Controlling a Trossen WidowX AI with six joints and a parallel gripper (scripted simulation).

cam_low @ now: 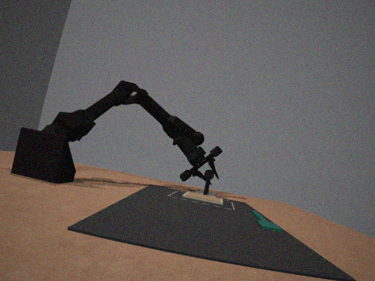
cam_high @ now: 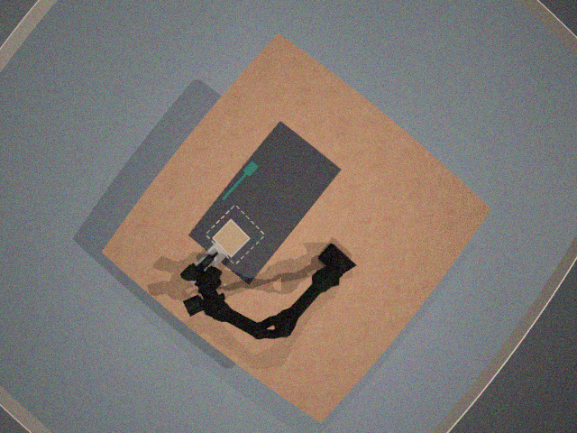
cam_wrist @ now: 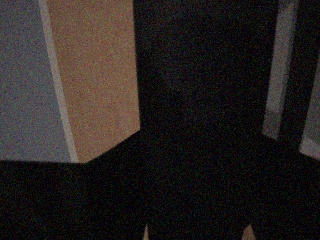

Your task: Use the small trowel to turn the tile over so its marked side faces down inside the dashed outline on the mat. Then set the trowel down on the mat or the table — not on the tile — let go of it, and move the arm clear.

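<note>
Right now the teal trowel is 110 mm ahead of my gripper tip, 400 mm to the right of it and 50 mm below it. The rest, counted from my gripper tip: tile: 30 mm behind, 180 mm to the right, 50 mm below; dark mat: 30 mm behind, 390 mm to the right, 70 mm below.
</note>
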